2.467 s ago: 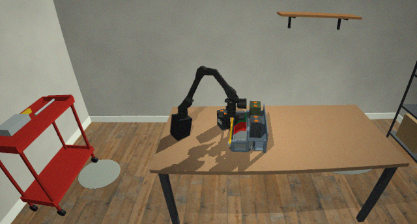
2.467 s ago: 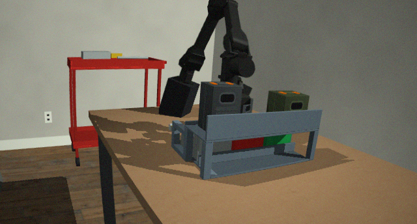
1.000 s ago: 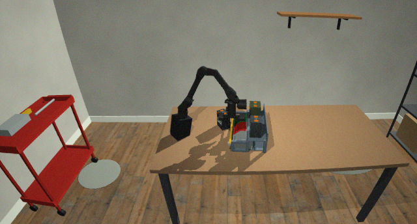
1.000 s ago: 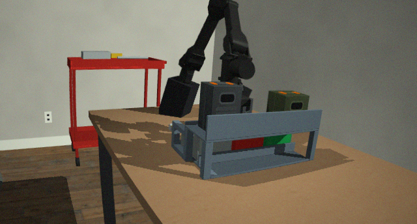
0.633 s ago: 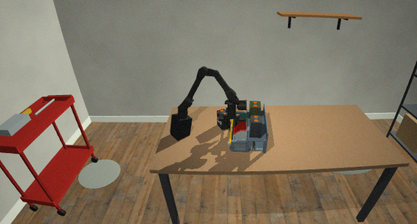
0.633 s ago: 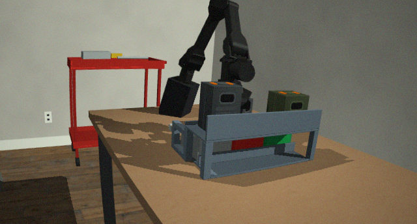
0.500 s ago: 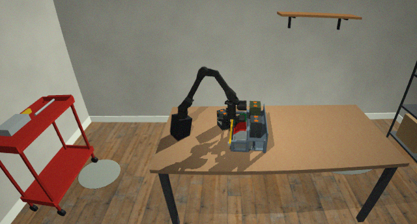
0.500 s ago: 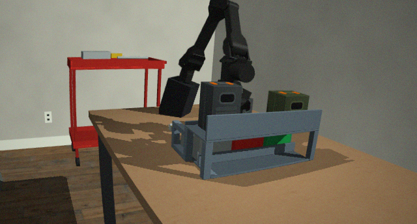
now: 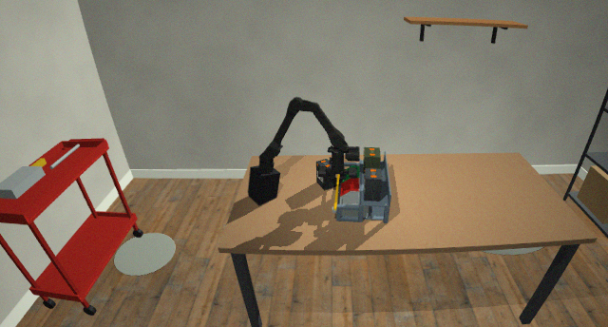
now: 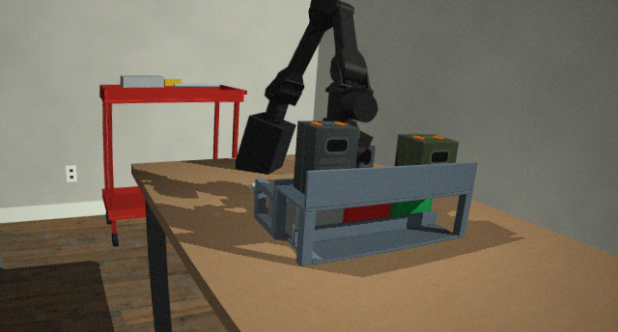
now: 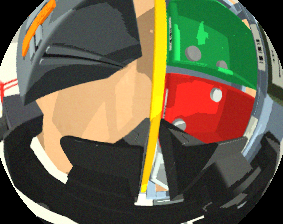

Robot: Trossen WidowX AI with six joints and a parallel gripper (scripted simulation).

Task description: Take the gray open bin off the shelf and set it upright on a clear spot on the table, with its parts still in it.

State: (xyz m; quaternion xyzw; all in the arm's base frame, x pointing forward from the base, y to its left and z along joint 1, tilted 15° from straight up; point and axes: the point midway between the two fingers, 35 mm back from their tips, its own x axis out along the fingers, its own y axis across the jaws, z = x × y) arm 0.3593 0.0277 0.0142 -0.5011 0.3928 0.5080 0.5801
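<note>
Right now my hand is 3 cm above the yellow stick. From my hand the other things lie so: gray bin (11 cm to the right, 9 cm ahead, 5 cm below); green bin (12 cm to the left, 8 cm ahead, 5 cm below); red bin (8 cm ahead, 5 cm below).
</note>
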